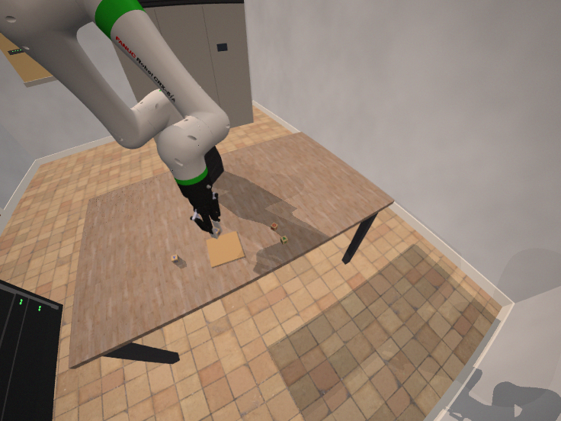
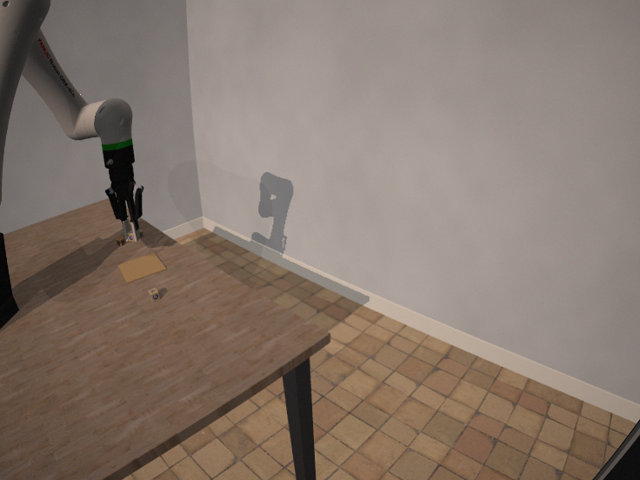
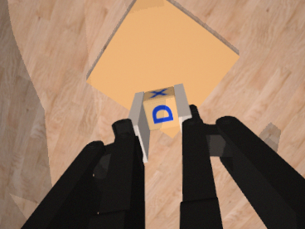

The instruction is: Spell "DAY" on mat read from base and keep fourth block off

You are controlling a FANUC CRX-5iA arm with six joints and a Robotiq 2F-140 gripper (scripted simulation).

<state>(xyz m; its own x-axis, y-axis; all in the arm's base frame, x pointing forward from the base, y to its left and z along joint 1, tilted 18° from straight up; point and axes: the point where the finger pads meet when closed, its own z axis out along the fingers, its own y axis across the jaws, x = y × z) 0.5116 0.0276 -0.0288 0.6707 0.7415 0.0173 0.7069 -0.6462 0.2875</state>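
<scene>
My hand is 1 cm to the right of the tan mat and 14 cm above it. Round my hand: Y block (2 cm behind, 20 cm to the right, 12 cm below); O block (1 cm behind, 24 cm to the left, 12 cm below).
</scene>
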